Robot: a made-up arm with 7 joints. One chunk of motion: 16 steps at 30 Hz.
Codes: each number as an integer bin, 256 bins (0 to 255) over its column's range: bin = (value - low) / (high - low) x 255, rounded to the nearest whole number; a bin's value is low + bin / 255 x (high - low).
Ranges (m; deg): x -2.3..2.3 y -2.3..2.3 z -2.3..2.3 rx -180..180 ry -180..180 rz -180..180
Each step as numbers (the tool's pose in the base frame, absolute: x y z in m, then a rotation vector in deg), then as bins.
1 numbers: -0.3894 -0.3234 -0.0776 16.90 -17.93 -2.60
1 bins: 106 110 123 139 115 126
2 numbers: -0.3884 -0.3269 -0.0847 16.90 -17.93 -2.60
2 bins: 106 109 123 139 115 126
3 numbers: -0.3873 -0.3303 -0.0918 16.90 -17.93 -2.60
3 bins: 106 109 122 139 115 126
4 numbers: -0.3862 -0.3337 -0.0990 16.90 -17.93 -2.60
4 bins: 106 109 122 139 115 126
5 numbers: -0.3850 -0.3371 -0.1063 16.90 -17.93 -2.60
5 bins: 106 109 122 139 115 126
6 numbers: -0.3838 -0.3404 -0.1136 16.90 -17.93 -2.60
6 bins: 106 109 121 139 115 126
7 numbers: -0.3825 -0.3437 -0.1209 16.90 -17.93 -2.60
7 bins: 106 108 121 139 115 126
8 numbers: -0.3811 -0.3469 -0.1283 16.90 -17.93 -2.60
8 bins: 106 108 120 139 115 126
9 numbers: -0.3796 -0.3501 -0.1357 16.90 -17.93 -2.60
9 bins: 106 108 120 139 115 126
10 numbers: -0.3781 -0.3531 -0.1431 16.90 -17.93 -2.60
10 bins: 107 108 120 139 115 126
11 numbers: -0.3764 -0.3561 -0.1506 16.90 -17.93 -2.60
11 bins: 107 108 119 139 115 126
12 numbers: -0.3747 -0.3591 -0.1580 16.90 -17.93 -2.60
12 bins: 107 108 119 139 115 126
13 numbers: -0.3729 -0.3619 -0.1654 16.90 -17.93 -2.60
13 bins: 107 107 118 139 115 126
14 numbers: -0.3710 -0.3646 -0.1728 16.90 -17.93 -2.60
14 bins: 107 107 118 139 115 126
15 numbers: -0.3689 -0.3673 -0.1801 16.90 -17.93 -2.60
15 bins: 107 107 118 139 115 126
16 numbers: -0.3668 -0.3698 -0.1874 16.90 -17.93 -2.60
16 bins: 107 107 117 139 115 126
